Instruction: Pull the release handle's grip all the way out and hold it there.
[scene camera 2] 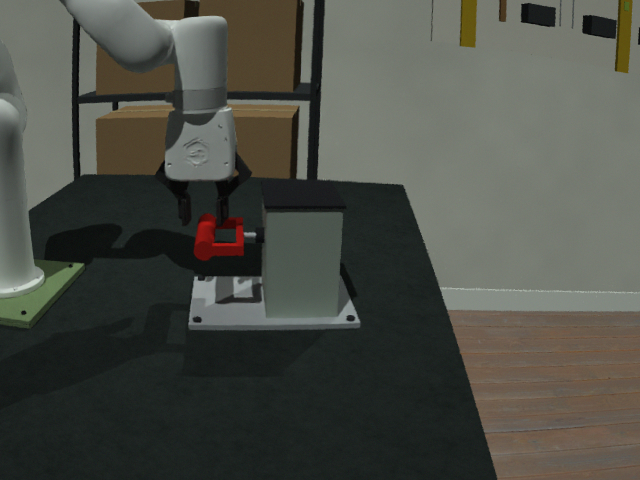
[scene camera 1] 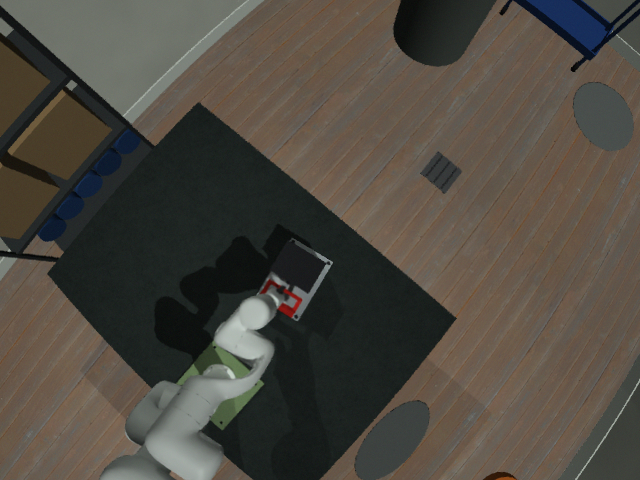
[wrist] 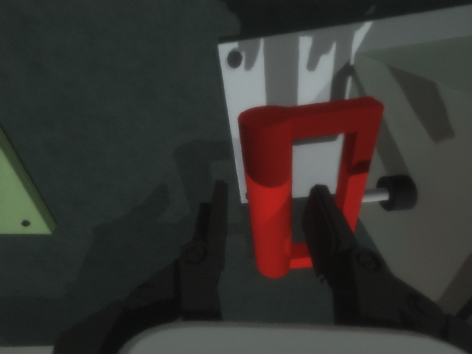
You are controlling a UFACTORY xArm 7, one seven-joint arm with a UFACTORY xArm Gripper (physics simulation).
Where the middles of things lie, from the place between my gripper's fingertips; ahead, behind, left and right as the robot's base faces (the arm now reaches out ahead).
The base plate (scene camera 2: 218,302) is 12 cm below my hand, 10 cm ahead of it and 1 cm to the right of it.
